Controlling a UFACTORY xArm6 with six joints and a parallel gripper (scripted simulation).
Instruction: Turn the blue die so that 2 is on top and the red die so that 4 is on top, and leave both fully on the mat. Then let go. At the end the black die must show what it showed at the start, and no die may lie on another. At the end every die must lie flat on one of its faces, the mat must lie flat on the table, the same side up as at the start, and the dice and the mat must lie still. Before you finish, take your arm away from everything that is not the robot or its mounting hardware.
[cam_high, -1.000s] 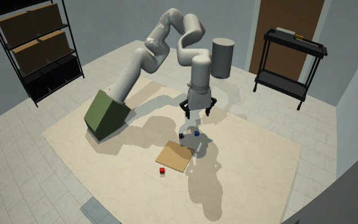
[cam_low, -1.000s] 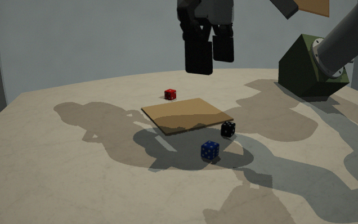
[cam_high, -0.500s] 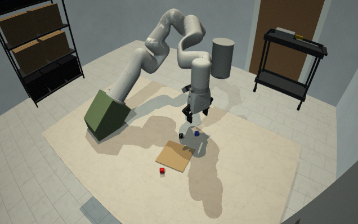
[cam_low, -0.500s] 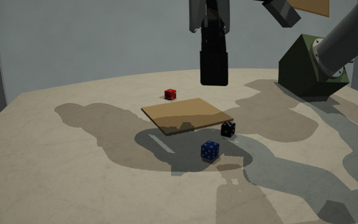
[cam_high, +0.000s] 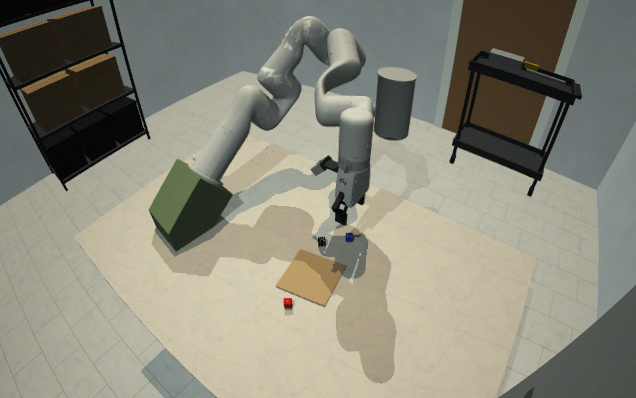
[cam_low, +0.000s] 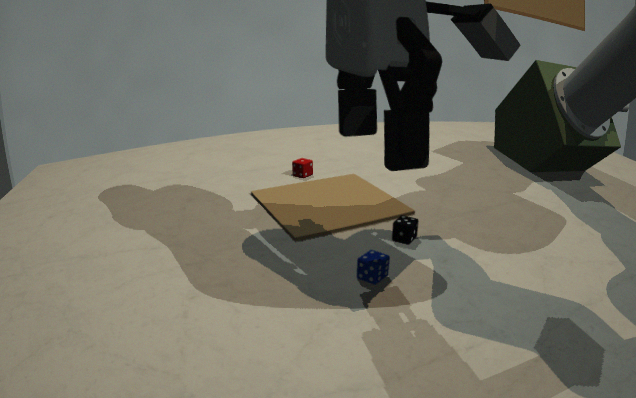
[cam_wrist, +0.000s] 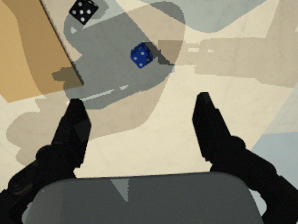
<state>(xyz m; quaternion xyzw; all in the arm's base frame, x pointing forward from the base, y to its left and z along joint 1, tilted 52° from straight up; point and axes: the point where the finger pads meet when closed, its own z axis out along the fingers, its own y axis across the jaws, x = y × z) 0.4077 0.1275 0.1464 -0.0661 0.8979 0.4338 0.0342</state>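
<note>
Right now the blue die is 110 mm below my hand. From my hand the other things lie so: tan mat 170 mm to the right, 120 mm below, 10 mm ahead; then red die 270 mm to the right, 110 mm below, 30 mm ahead; then black die 110 mm below, 60 mm to the right, 40 mm behind.
</note>
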